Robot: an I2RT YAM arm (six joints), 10 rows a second.
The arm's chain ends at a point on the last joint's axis. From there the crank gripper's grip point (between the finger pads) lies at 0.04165 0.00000 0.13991 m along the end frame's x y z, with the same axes.
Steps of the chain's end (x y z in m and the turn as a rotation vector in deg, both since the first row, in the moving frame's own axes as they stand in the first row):
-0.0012, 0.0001, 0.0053, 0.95, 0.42, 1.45
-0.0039, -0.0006, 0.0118, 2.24, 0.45, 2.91
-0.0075, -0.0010, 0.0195, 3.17, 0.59, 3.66
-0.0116, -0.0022, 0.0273, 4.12, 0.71, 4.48
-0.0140, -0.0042, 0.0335, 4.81, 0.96, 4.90
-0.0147, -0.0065, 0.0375, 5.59, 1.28, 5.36
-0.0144, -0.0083, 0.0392, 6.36, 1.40, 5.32
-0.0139, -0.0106, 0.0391, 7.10, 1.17, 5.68
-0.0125, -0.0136, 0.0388, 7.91, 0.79, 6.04
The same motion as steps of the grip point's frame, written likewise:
-0.0002, -0.0012, 0.0050, 0.95, 0.42, 1.45
-0.0027, -0.0039, 0.0114, 2.24, 0.45, 2.91
-0.0059, -0.0060, 0.0189, 3.17, 0.59, 3.66
-0.0096, -0.0089, 0.0265, 4.12, 0.71, 4.48
-0.0113, -0.0122, 0.0324, 4.81, 0.96, 4.90
-0.0111, -0.0160, 0.0361, 5.59, 1.28, 5.36
-0.0105, -0.0197, 0.0375, 6.36, 1.40, 5.32
-0.0104, -0.0236, 0.0374, 7.10, 1.17, 5.68
-0.0098, -0.0283, 0.0372, 7.91, 0.79, 6.04

